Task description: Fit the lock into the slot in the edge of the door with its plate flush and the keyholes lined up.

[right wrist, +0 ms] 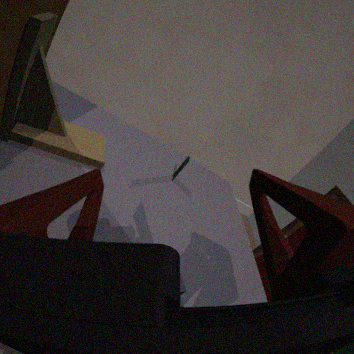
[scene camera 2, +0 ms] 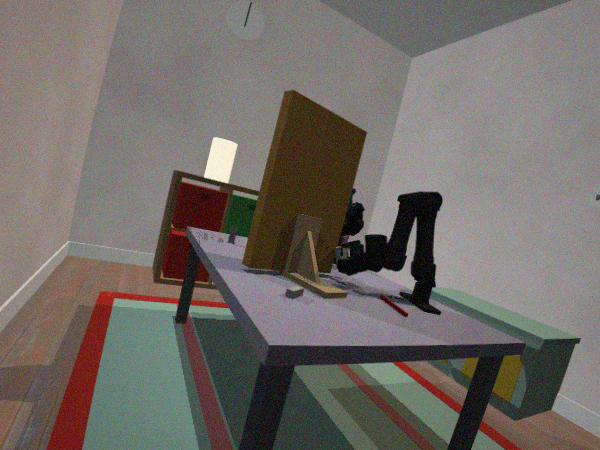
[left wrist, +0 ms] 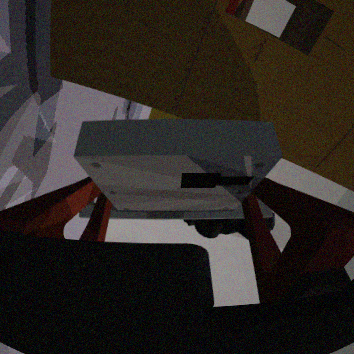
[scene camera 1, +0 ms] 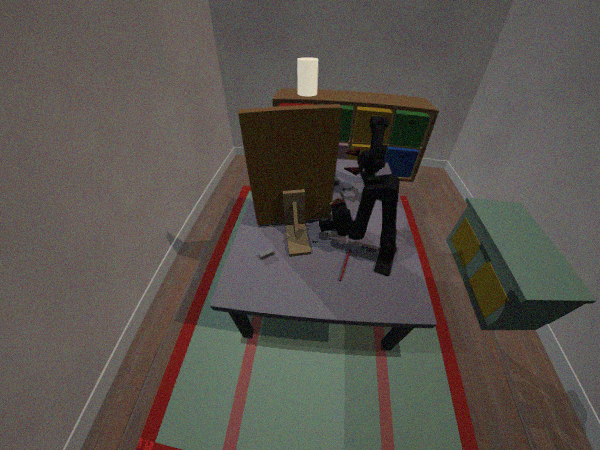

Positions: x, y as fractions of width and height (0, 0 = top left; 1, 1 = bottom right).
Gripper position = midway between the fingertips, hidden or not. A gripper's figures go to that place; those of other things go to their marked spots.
Labels:
The right gripper (right wrist: 0.50, 0.50): 13 cm from the lens. A brown door (right wrist: 0.06, 0.06) is 34 cm from the lens. A tan wooden stand (right wrist: 0.11, 0.35) is 47 cm from the lens. The marked spots on the brown door and the tan wooden stand are 20 cm apart.

